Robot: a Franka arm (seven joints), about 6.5 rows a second.
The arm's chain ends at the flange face. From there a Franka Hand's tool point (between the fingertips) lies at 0.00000 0.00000 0.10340 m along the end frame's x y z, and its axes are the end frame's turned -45 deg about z.
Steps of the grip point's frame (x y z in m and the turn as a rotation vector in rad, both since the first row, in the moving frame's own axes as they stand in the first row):
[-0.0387, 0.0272, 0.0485, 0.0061, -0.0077, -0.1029]
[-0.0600, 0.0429, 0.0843, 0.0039, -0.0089, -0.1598]
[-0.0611, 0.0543, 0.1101, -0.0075, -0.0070, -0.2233]
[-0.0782, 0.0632, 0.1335, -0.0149, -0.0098, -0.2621]
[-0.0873, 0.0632, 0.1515, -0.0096, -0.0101, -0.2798]
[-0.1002, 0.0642, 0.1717, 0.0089, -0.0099, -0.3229]
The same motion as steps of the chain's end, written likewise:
[-0.0071, 0.0464, 0.0485, -0.0011, -0.0098, -0.1029]
[-0.0112, 0.0723, 0.0843, -0.0035, -0.0091, -0.1598]
[-0.0050, 0.0806, 0.1101, -0.0103, 0.0004, -0.2233]
[-0.0112, 0.0982, 0.1335, -0.0175, 0.0036, -0.2621]
[-0.0172, 0.1050, 0.1515, -0.0139, -0.0004, -0.2798]
[-0.0241, 0.1160, 0.1717, -0.0007, -0.0133, -0.3229]

